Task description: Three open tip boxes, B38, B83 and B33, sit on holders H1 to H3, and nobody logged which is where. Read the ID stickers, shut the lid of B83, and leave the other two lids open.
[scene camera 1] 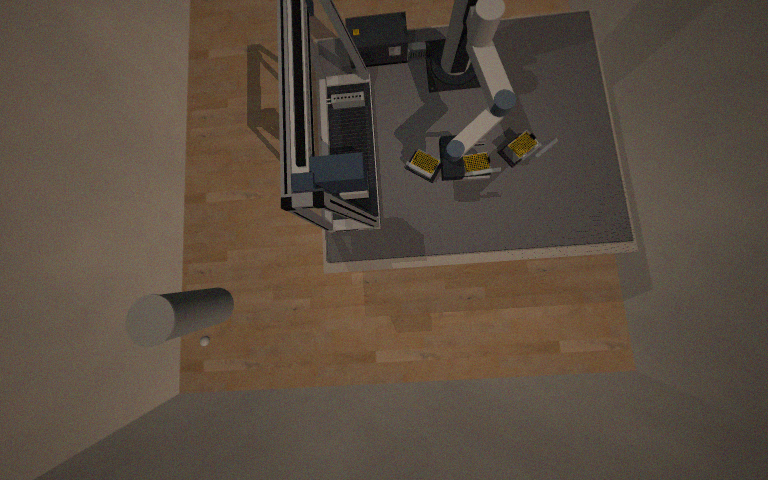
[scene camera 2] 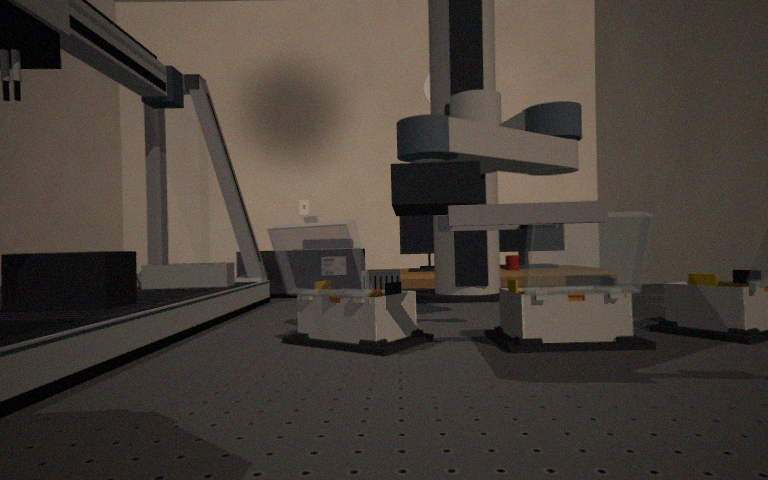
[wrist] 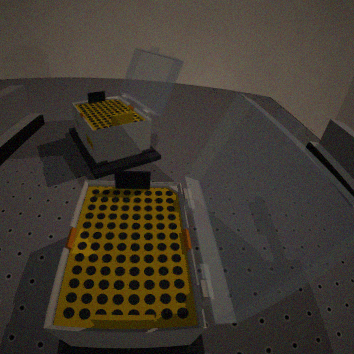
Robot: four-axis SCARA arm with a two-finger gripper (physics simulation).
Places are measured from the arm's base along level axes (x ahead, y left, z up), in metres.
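Pixels of known places: gripper, fingertip midpoint: [scene camera 1: 486, 159] [scene camera 2: 576, 216] [wrist: 181, 112]; arm's base, link origin: [scene camera 1: 454, 65] [scene camera 2: 467, 300].
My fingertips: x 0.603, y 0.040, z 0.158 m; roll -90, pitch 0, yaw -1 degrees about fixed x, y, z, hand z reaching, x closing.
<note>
For each thing: its top centre in the pictures, then the offset to it from my fingertips. "pt": a spot on its surface instead. Level surfaces: height alone.
- middle box, top centre: [wrist: 127, 225] [scene camera 2: 559, 278] [scene camera 1: 477, 160] dx -0.026, dy -0.012, dz -0.071 m
- right box, top centre: [scene camera 2: 725, 271] [wrist: 107, 100] [scene camera 1: 524, 142] dx -0.094, dy +0.213, dz -0.071 m
- middle box's lid, top centre: [wrist: 271, 112] [scene camera 2: 583, 206] [scene camera 1: 487, 167] dx +0.040, dy -0.006, dz +0.008 m
- white sticker, surface spot: [scene camera 2: 334, 266] pt dx +0.028, dy -0.271, dz -0.049 m
- grey perforated table, surface height: dz -0.145 m
- dark cabinet, surface spot: [scene camera 1: 376, 35] pt dx -0.693, dy -0.441, dz -0.030 m
Three white tip boxes with yellow tip racks stand on black holders, and all three clear lids are open. In the top view they are the left box [scene camera 1: 423, 162] [scene camera 2: 355, 316], the middle box [scene camera 1: 475, 162] [scene camera 2: 568, 316] [wrist: 123, 256] and the right box [scene camera 1: 521, 144] [wrist: 109, 121]. My gripper [scene camera 1: 453, 164] [scene camera 2: 560, 213] [wrist: 181, 112] is open and empty, low over the middle box's left end. Its fingers show only at the side edges of the wrist view. The middle box's lid [wrist: 253, 211] stands open at its side. A white sticker [scene camera 2: 334, 266] on the left box's lid is too small to read. Small black tabs stand at the box ends.
A tall gantry frame [scene camera 1: 296, 103] [scene camera 2: 218, 154] stands left of the boxes on the grey perforated table [scene camera 1: 503, 216] [scene camera 2: 374, 413]. The arm's column [scene camera 1: 461, 41] [scene camera 2: 461, 51] rises behind them. A dark cabinet [scene camera 1: 376, 35] sits at the back.
</note>
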